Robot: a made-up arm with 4 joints. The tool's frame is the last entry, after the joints.
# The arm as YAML. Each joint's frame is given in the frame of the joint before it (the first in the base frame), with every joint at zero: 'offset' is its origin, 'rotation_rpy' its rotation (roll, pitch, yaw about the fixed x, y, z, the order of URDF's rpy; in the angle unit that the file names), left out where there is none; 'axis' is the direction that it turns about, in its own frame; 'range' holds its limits. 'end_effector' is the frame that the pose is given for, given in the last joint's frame.
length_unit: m
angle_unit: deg
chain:
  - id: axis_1
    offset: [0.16, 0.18, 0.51]
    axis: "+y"
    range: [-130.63, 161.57]
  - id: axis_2
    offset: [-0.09, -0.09, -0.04]
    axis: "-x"
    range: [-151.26, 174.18]
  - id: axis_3
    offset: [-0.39, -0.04, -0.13]
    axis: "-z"
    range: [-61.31, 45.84]
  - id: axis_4
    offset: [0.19, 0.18, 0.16]
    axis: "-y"
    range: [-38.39, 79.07]
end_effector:
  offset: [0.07, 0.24, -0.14]
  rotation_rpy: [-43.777, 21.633, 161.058]
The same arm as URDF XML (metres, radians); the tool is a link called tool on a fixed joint. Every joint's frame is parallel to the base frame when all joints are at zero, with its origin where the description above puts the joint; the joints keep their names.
<robot name="arm">
<link name="base"/>
<link name="link1"/>
<link name="link2"/>
<link name="link3"/>
<link name="link4"/>
<link name="tool"/>
<joint name="axis_1" type="revolute"><parent link="base"/><child link="link1"/><origin xyz="0.16 0.18 0.51" rpy="0 0 0"/><axis xyz="0 1 0"/><limit lower="-2.2799" upper="2.8199"/></joint>
<joint name="axis_2" type="revolute"><parent link="link1"/><child link="link2"/><origin xyz="-0.09 -0.09 -0.04" rpy="0 0 0"/><axis xyz="-1 0 0"/><limit lower="-2.64" upper="3.04"/></joint>
<joint name="axis_3" type="revolute"><parent link="link2"/><child link="link3"/><origin xyz="-0.39 -0.04 -0.13" rpy="0 0 0"/><axis xyz="0 0 -1"/><limit lower="-1.0701" upper="0.8001"/></joint>
<joint name="axis_4" type="revolute"><parent link="link3"/><child link="link4"/><origin xyz="0.19 0.18 0.16" rpy="0 0 0"/><axis xyz="0 -1 0"/><limit lower="-0.67" upper="1.38"/></joint>
<joint name="tool_joint" type="fixed"><parent link="link4"/><child link="tool"/><origin xyz="0.07 0.24 -0.14" rpy="-0.7641 0.3776 2.811"/></joint>
</robot>

